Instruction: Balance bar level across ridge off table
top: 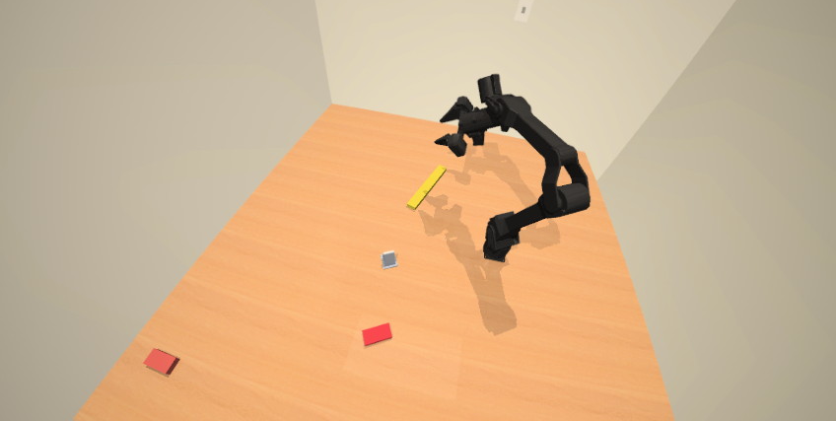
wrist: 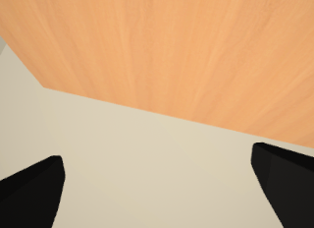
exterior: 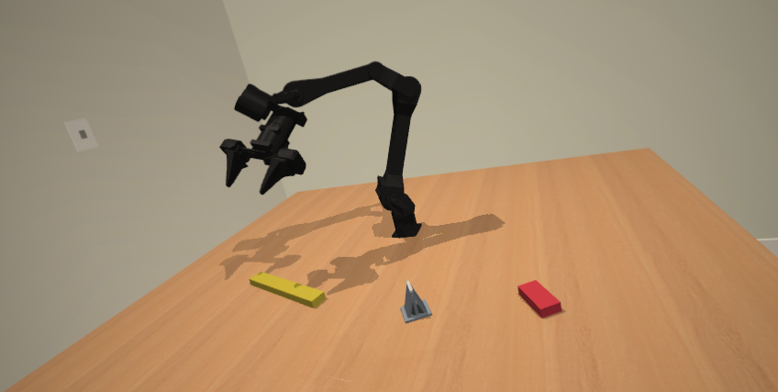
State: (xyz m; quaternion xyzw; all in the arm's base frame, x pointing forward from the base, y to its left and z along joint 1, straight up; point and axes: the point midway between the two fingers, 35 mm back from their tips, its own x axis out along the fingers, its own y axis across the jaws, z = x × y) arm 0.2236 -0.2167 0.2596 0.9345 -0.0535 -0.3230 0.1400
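The yellow bar is 23 cm below my gripper tip and 2 cm to the left of it. The rest, counted from my gripper tip: red block (53 cm to the left, 23 cm below, 3 cm ahead).
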